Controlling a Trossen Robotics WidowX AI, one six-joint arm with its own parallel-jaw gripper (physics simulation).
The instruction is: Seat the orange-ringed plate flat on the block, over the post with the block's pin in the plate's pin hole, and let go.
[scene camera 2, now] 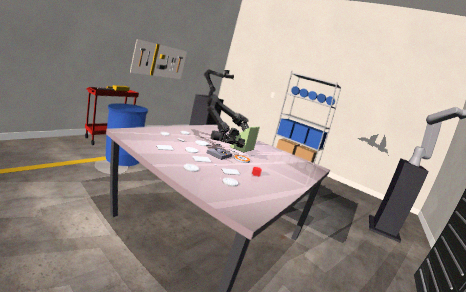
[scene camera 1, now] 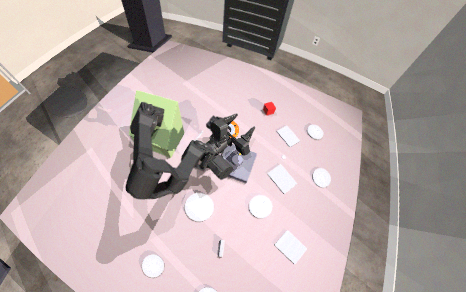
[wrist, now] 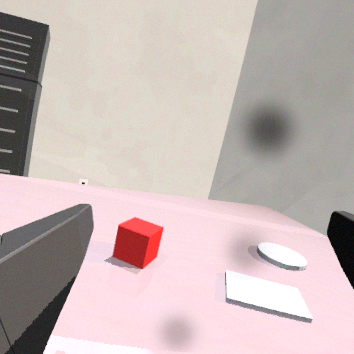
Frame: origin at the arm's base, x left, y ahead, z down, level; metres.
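Seen in the pictures: gripper, fingertip midpoint: [scene camera 2: 239, 142] [scene camera 1: 245, 120] [wrist: 213, 219]; arm's base at its link origin: [scene camera 2: 246, 130] [scene camera 1: 155, 115].
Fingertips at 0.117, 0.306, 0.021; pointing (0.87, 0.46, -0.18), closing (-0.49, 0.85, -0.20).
Observation:
Offsets run from my fingertips to a thing's top centre, as dx, dy, dz. "pt": to the spot under its first point.
The orange-ringed plate @[+0.014, -0.074, +0.117] [scene camera 1: 236, 131] [scene camera 2: 246, 160] lies on the table beside the block, apart from it; the gripper hides part of it in scene camera 1. The dark grey block @[-0.116, +0.016, +0.090] [scene camera 1: 245, 171] [scene camera 2: 218, 154] carries a round post @[pt -0.119, +0.017, +0.090] [scene camera 1: 237, 160]; a small yellow pin shows near the gripper, and the arm covers part of the block. My gripper [scene camera 1: 244, 123] [wrist: 213, 219] is open and empty, its fingers wide apart and tilted toward the far side of the table. It is above the plate and block area; its exact height is unclear. The plate and block do not show in the wrist view.
A red cube @[+0.197, +0.070, +0.089] [scene camera 1: 269, 108] [scene camera 2: 256, 171] [wrist: 137, 242] stands beyond the gripper. A green open box [scene camera 1: 172, 116] [scene camera 2: 248, 140] is near the arm. White discs [scene camera 1: 260, 206] [wrist: 281, 256] and white rectangular tiles [scene camera 1: 282, 178] [wrist: 267, 296] lie around the block. A small bar @[-0.430, +0.071, +0.115] [scene camera 1: 221, 248] lies farther off.

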